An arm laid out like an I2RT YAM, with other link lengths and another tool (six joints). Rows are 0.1 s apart.
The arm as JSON. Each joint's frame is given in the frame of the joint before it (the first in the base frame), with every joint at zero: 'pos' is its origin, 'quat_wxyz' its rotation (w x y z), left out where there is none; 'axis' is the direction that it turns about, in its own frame. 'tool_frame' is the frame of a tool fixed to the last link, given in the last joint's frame.
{
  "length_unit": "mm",
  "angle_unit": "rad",
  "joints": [
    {
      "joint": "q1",
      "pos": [
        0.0,
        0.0,
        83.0
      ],
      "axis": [
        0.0,
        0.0,
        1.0
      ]
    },
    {
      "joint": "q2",
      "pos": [
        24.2,
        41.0,
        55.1
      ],
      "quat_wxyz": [
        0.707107,
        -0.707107,
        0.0,
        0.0
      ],
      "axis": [
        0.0,
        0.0,
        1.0
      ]
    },
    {
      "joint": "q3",
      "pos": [
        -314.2,
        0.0,
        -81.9
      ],
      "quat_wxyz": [
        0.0,
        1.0,
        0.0,
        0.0
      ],
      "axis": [
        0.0,
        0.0,
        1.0
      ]
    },
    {
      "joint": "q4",
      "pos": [
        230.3,
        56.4,
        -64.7
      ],
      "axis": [
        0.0,
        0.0,
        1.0
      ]
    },
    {
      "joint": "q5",
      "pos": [
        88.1,
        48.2,
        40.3
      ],
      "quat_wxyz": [
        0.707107,
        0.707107,
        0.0,
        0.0
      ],
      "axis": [
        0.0,
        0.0,
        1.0
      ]
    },
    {
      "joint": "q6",
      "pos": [
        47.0,
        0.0,
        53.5
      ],
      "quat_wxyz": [
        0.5,
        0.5,
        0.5,
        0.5
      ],
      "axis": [
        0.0,
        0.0,
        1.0
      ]
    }
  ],
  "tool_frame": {
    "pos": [
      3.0,
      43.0,
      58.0
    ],
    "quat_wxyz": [
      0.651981,
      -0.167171,
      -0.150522,
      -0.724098
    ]
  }
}
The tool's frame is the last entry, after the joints.
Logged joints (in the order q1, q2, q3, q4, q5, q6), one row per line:
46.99, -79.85, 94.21, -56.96, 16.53, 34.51
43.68, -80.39, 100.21, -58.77, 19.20, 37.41
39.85, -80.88, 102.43, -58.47, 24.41, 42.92
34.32, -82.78, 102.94, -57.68, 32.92, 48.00
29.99, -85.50, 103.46, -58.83, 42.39, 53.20
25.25, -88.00, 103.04, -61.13, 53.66, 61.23
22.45, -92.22, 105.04, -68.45, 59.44, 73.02
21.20, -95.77, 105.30, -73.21, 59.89, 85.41
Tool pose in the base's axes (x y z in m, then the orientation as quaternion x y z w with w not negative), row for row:
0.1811, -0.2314, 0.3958, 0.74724, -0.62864, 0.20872, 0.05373
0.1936, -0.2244, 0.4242, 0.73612, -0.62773, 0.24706, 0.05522
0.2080, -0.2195, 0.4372, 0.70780, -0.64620, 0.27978, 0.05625
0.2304, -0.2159, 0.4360, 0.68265, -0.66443, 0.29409, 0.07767
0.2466, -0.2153, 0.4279, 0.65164, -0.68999, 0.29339, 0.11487
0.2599, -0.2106, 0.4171, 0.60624, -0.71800, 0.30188, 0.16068
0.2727, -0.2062, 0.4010, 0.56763, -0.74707, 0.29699, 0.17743
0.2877, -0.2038, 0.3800, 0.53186, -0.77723, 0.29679, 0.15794
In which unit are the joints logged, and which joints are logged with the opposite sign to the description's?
The joints are logged in degrees. Opposite sign: q1, q2.
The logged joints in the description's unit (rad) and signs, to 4 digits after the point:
-0.8201, 1.3936, 1.6443, -0.9941, 0.2885, 0.6023
-0.7624, 1.4031, 1.7490, -1.0257, 0.3351, 0.6529
-0.6955, 1.4116, 1.7877, -1.0205, 0.4260, 0.7491
-0.5990, 1.4448, 1.7966, -1.0067, 0.5746, 0.8378
-0.5234, 1.4923, 1.8057, -1.0268, 0.7398, 0.9285
-0.4407, 1.5359, 1.7984, -1.0669, 0.9365, 1.0687
-0.3918, 1.6095, 1.8333, -1.1947, 1.0374, 1.2744
-0.3700, 1.6715, 1.8378, -1.2778, 1.0453, 1.4907

